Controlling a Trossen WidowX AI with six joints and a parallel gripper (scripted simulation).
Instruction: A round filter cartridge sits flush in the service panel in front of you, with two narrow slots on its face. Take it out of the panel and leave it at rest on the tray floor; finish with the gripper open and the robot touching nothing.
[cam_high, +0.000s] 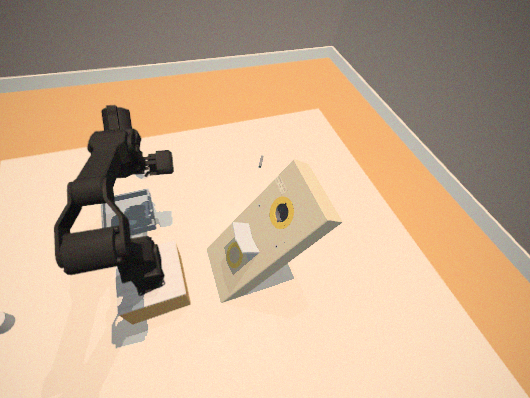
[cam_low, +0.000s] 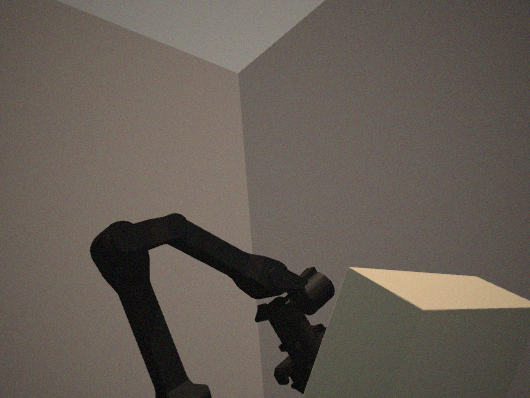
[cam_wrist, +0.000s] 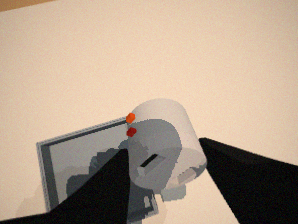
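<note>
Right now the grey-blue tray is 9 cm behind my gripper tip and 18 cm below it. From my gripper tip the other things lie so: dark piece: 43 cm ahead, 4 cm to the left, 19 cm below; then service panel: 22 cm ahead, 33 cm to the right, 1 cm below; then pale round cartridge: right at my gripper tip.
</note>
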